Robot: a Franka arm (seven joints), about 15 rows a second.
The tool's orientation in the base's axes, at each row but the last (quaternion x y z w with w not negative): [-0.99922 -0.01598 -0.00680 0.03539]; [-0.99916 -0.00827 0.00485 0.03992]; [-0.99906 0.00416 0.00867 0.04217]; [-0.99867 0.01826 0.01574 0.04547]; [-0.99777 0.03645 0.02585 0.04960]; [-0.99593 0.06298 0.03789 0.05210]
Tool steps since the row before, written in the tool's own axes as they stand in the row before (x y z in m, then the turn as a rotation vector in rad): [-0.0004 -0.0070 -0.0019 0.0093 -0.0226 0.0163]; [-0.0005 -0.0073 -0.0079 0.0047 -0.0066 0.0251]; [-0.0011 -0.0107 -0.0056 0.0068 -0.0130 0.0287]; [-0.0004 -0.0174 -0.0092 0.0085 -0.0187 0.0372]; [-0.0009 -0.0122 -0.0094 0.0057 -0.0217 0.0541]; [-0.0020 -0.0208 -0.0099 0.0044 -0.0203 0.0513]
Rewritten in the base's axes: [-0.0007 0.0068 0.0024 0.0088 0.0240 -0.0145]; [-0.0005 0.0066 0.0085 0.0043 0.0087 -0.0245]; [-0.0009 0.0102 0.0065 0.0064 0.0153 -0.0276]; [0.0005 0.0165 0.0107 0.0081 0.0217 -0.0356]; [0.0005 0.0112 0.0106 0.0047 0.0266 -0.0520]; [0.0014 0.0197 0.0120 0.0034 0.0251 -0.0492]
